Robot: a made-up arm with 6 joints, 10 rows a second.
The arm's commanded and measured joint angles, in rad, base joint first. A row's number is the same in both.
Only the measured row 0 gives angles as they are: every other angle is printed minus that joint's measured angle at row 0.
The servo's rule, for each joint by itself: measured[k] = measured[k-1] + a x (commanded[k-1-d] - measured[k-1]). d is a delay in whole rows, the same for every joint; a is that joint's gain. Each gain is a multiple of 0.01, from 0.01 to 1. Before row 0 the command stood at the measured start. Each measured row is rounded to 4 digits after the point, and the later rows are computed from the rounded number. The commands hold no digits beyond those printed.
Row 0, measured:
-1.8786 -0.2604 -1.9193 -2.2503 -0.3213 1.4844
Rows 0 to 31, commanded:
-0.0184 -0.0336 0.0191 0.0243 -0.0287 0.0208
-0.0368 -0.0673 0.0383 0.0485 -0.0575 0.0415
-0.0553 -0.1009 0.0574 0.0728 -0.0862 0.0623
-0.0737 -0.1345 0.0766 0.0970 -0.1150 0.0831
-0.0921 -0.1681 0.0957 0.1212 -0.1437 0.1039
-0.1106 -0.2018 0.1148 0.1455 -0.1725 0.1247
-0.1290 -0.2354 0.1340 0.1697 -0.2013 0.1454
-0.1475 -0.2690 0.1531 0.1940 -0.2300 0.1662
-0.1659 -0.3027 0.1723 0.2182 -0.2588 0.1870
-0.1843 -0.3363 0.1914 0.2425 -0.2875 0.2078
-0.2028 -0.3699 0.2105 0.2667 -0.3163 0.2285
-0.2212 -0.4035 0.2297 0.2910 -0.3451 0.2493
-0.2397 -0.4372 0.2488 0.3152 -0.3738 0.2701
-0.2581 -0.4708 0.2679 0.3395 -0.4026 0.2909
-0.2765 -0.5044 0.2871 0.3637 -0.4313 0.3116
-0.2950 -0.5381 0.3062 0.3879 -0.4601 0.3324
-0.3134 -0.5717 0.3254 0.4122 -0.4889 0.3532
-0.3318 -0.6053 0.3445 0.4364 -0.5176 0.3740
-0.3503 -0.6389 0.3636 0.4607 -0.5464 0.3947
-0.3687 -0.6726 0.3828 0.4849 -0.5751 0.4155
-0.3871 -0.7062 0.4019 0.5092 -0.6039 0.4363
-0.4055 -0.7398 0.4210 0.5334 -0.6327 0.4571
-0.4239 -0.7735 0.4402 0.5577 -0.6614 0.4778
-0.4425 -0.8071 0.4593 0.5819 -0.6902 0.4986
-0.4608 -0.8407 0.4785 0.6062 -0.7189 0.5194
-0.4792 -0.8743 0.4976 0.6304 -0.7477 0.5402
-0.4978 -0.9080 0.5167 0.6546 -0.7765 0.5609
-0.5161 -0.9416 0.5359 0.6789 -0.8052 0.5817
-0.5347 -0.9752 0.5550 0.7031 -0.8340 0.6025
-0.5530 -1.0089 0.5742 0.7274 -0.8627 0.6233
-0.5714 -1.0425 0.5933 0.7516 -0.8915 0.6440
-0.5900 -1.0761 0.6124 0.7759 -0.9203 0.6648
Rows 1 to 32, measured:
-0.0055 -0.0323 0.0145 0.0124 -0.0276 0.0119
-0.0149 -0.0659 0.0326 0.0308 -0.0563 0.0288
-0.0270 -0.0995 0.0514 0.0522 -0.0850 0.0479
-0.0410 -0.1331 0.0706 0.0750 -0.1138 0.0680
-0.0563 -0.1667 0.0897 0.0986 -0.1425 0.0885
-0.0726 -0.2004 0.1088 0.1225 -0.1713 0.1091
-0.0895 -0.2340 0.1280 0.1466 -0.2001 0.1298
-0.1069 -0.2676 0.1471 0.1708 -0.2288 0.1505
-0.1246 -0.3013 0.1663 0.1950 -0.2576 0.1713
-0.1425 -0.3349 0.1854 0.2192 -0.2863 0.1921
-0.1606 -0.3685 0.2045 0.2434 -0.3151 0.2128
-0.1788 -0.4021 0.2237 0.2677 -0.3439 0.2336
-0.1971 -0.4358 0.2428 0.2919 -0.3726 0.2544
-0.2154 -0.4694 0.2619 0.3162 -0.4014 0.2752
-0.2337 -0.5030 0.2811 0.3404 -0.4301 0.2959
-0.2521 -0.5367 0.3002 0.3646 -0.4589 0.3167
-0.2705 -0.5703 0.3194 0.3889 -0.4877 0.3375
-0.2889 -0.6039 0.3385 0.4131 -0.5164 0.3583
-0.3073 -0.6375 0.3576 0.4374 -0.5452 0.3790
-0.3257 -0.6712 0.3768 0.4616 -0.5739 0.3998
-0.3441 -0.7048 0.3959 0.4859 -0.6027 0.4206
-0.3625 -0.7384 0.4150 0.5101 -0.6315 0.4414
-0.3809 -0.7721 0.4342 0.5344 -0.6602 0.4621
-0.3994 -0.8057 0.4533 0.5586 -0.6890 0.4829
-0.4178 -0.8393 0.4725 0.5829 -0.7177 0.5037
-0.4362 -0.8729 0.4916 0.6071 -0.7465 0.5245
-0.4547 -0.9066 0.5107 0.6313 -0.7753 0.5452
-0.4731 -0.9402 0.5299 0.6556 -0.8040 0.5660
-0.4916 -0.9738 0.5490 0.6798 -0.8328 0.5868
-0.5100 -1.0075 0.5682 0.7041 -0.8615 0.6076
-0.5284 -1.0411 0.5873 0.7283 -0.8903 0.6283
-0.5469 -1.0747 0.6064 0.7526 -0.9191 0.6491
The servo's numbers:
d 0
a 0.30 0.96 0.76 0.51 0.96 0.57

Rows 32 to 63, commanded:
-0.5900 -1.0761 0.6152 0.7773 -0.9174 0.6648
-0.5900 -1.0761 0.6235 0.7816 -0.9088 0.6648
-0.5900 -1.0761 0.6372 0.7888 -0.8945 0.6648
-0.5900 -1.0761 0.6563 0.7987 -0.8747 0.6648
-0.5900 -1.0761 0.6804 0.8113 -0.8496 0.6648
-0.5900 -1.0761 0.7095 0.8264 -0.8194 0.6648
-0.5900 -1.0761 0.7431 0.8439 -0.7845 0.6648
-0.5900 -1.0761 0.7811 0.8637 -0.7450 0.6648
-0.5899 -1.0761 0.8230 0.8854 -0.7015 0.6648
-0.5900 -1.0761 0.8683 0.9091 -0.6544 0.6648
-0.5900 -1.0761 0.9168 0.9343 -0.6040 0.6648
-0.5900 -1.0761 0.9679 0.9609 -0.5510 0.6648
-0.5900 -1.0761 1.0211 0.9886 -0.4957 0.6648
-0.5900 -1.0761 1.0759 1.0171 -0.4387 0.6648
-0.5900 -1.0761 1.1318 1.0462 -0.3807 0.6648
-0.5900 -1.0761 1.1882 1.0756 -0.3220 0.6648
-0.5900 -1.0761 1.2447 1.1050 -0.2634 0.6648
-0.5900 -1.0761 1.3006 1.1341 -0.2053 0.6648
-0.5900 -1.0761 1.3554 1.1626 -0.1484 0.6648
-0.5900 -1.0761 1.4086 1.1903 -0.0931 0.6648
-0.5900 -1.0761 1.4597 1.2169 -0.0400 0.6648
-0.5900 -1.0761 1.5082 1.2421 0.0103 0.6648
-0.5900 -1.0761 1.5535 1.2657 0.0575 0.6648
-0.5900 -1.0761 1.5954 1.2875 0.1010 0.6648
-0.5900 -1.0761 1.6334 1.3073 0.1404 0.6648
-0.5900 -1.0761 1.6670 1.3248 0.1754 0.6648
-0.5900 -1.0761 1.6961 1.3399 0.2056 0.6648
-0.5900 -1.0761 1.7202 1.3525 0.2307 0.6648
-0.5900 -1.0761 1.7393 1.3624 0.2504 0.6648
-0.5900 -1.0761 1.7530 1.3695 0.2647 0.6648
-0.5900 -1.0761 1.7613 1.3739 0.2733 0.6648
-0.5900 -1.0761 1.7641 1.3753 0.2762 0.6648
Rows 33 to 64, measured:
-0.5598 -1.0760 0.6131 0.7652 -0.9175 0.6580
-0.5689 -1.0761 0.6210 0.7736 -0.9091 0.6619
-0.5752 -1.0761 0.6333 0.7814 -0.8951 0.6636
-0.5796 -1.0761 0.6508 0.7902 -0.8755 0.6643
-0.5827 -1.0761 0.6733 0.8010 -0.8506 0.6646
-0.5849 -1.0761 0.7008 0.8140 -0.8206 0.6647
-0.5864 -1.0761 0.7329 0.8292 -0.7859 0.6648
-0.5875 -1.0761 0.7695 0.8468 -0.7466 0.6648
-0.5882 -1.0761 0.8102 0.8665 -0.7033 0.6648
-0.5887 -1.0761 0.8544 0.8882 -0.6564 0.6648
-0.5891 -1.0761 0.9018 0.9117 -0.6061 0.6648
-0.5894 -1.0761 0.9520 0.9368 -0.5532 0.6648
-0.5896 -1.0761 1.0045 0.9632 -0.4980 0.6648
-0.5897 -1.0761 1.0588 0.9907 -0.4411 0.6648
-0.5898 -1.0761 1.1143 1.0190 -0.3831 0.6648
-0.5899 -1.0761 1.1705 1.0479 -0.3244 0.6648
-0.5899 -1.0761 1.2269 1.0770 -0.2658 0.6648
-0.5899 -1.0761 1.2829 1.1061 -0.2077 0.6648
-0.5899 -1.0761 1.3380 1.1349 -0.1508 0.6648
-0.5899 -1.0761 1.3917 1.1632 -0.0954 0.6648
-0.5899 -1.0761 1.4434 1.1906 -0.0422 0.6648
-0.5899 -1.0761 1.4926 1.2169 0.0082 0.6648
-0.5899 -1.0761 1.5389 1.2418 0.0555 0.6648
-0.5899 -1.0761 1.5818 1.2651 0.0992 0.6648
-0.5899 -1.0761 1.6210 1.2866 0.1388 0.6648
-0.5899 -1.0761 1.6560 1.3061 0.1739 0.6648
-0.5899 -1.0761 1.6865 1.3233 0.2043 0.6648
-0.5899 -1.0761 1.7121 1.3382 0.2296 0.6648
-0.5899 -1.0761 1.7328 1.3505 0.2496 0.6648
-0.5899 -1.0761 1.7482 1.3602 0.2641 0.6648
-0.5899 -1.0761 1.7582 1.3672 0.2729 0.6648
-0.5899 -1.0761 1.7627 1.3713 0.2761 0.6648

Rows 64 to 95, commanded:
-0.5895 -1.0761 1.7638 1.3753 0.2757 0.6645
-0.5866 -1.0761 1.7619 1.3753 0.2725 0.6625
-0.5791 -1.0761 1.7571 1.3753 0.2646 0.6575
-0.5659 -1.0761 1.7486 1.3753 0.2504 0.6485
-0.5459 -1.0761 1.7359 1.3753 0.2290 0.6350
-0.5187 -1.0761 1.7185 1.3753 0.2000 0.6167
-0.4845 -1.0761 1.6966 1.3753 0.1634 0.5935
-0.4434 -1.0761 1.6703 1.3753 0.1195 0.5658
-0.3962 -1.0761 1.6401 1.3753 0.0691 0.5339
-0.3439 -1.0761 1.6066 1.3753 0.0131 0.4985
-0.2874 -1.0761 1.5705 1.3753 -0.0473 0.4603
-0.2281 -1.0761 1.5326 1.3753 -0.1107 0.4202
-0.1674 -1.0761 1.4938 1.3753 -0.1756 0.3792
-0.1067 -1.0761 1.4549 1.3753 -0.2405 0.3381
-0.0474 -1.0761 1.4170 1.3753 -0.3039 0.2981
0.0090 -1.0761 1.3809 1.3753 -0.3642 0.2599
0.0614 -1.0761 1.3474 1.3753 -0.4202 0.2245
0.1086 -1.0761 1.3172 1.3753 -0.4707 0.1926
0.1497 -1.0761 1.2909 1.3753 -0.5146 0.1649
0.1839 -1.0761 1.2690 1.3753 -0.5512 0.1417
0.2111 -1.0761 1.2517 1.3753 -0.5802 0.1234
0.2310 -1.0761 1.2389 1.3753 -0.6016 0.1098
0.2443 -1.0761 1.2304 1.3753 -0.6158 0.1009
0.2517 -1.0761 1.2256 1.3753 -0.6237 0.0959
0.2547 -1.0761 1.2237 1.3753 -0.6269 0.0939
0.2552 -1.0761 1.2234 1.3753 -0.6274 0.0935
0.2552 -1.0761 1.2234 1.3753 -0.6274 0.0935
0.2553 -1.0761 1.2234 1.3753 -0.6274 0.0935
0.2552 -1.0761 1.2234 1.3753 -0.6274 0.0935
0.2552 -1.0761 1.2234 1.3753 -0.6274 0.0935
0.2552 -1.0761 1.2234 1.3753 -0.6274 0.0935
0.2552 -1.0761 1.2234 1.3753 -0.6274 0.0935
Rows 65 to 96, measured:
-0.5898 -1.0761 1.7635 1.3733 0.2757 0.6646
-0.5888 -1.0761 1.7623 1.3743 0.2726 0.6634
-0.5859 -1.0761 1.7583 1.3748 0.2649 0.6600
-0.5799 -1.0761 1.7509 1.3751 0.2510 0.6534
-0.5697 -1.0761 1.7395 1.3752 0.2299 0.6429
-0.5544 -1.0761 1.7235 1.3753 0.2012 0.6280
-0.5334 -1.0761 1.7031 1.3753 0.1649 0.6083
-0.5064 -1.0761 1.6782 1.3753 0.1213 0.5841
-0.4733 -1.0761 1.6492 1.3753 0.0712 0.5555
-0.4345 -1.0761 1.6168 1.3753 0.0154 0.5230
-0.3904 -1.0761 1.5816 1.3753 -0.0448 0.4873
-0.3417 -1.0761 1.5444 1.3753 -0.1081 0.4491
-0.2894 -1.0761 1.5059 1.3753 -0.1729 0.4093
-0.2346 -1.0761 1.4671 1.3753 -0.2378 0.3687
-0.1784 -1.0761 1.4290 1.3753 -0.3013 0.3285
-0.1222 -1.0761 1.3924 1.3753 -0.3617 0.2894
-0.0671 -1.0761 1.3582 1.3753 -0.4179 0.2524
-0.0144 -1.0761 1.3270 1.3753 -0.4686 0.2183
0.0348 -1.0761 1.2996 1.3753 -0.5128 0.1879
0.0795 -1.0761 1.2763 1.3753 -0.5497 0.1616
0.1190 -1.0761 1.2576 1.3753 -0.5790 0.1398
0.1526 -1.0761 1.2434 1.3753 -0.6007 0.1227
0.1801 -1.0761 1.2335 1.3753 -0.6152 0.1103
0.2016 -1.0761 1.2275 1.3753 -0.6234 0.1021
0.2175 -1.0761 1.2246 1.3753 -0.6268 0.0974
0.2288 -1.0761 1.2237 1.3753 -0.6274 0.0952
0.2367 -1.0761 1.2235 1.3753 -0.6274 0.0942
0.2423 -1.0761 1.2234 1.3753 -0.6274 0.0938
0.2462 -1.0761 1.2234 1.3753 -0.6274 0.0936
0.2489 -1.0761 1.2234 1.3753 -0.6274 0.0935
0.2508 -1.0761 1.2234 1.3753 -0.6274 0.0935
0.2521 -1.0761 1.2234 1.3753 -0.6274 0.0935

